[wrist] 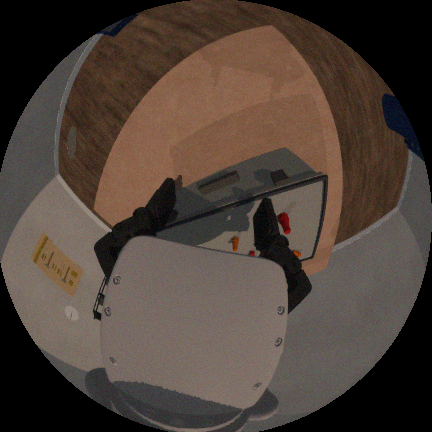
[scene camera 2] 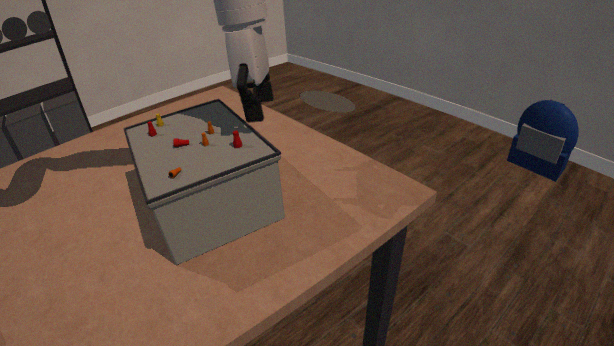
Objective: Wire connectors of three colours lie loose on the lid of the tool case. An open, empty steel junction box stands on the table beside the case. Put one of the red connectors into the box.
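Note:
The tool case [scene camera 2: 220, 215] [wrist: 305, 210] stands on the table. On its lid a red connector [scene camera 2: 237, 139] [wrist: 284, 223] stands upright near the right edge. A second red connector [scene camera 2: 181, 143] [wrist: 252, 253] lies on its side, mostly hidden in the wrist view. A third red connector [scene camera 2: 152, 129] stands near the far left edge beside a yellow connector [scene camera 2: 160, 120]. Three orange connectors include a standing one [scene camera 2: 210, 128] [wrist: 235, 243] and a lying one [scene camera 2: 175, 172] [wrist: 297, 254]. My gripper [scene camera 2: 259, 107] [wrist: 216, 197] is open and empty, above the lid's far right edge. The junction box does not show in either view.
The table [scene camera 2: 75, 270] [wrist: 200, 110] extends around the case. A handle [wrist: 219, 182] is on the case's side. A dark shelf unit [scene camera 2: 70, 85] stands at the back left. A blue, round-topped object [scene camera 2: 550, 117] stands on the floor at the right.

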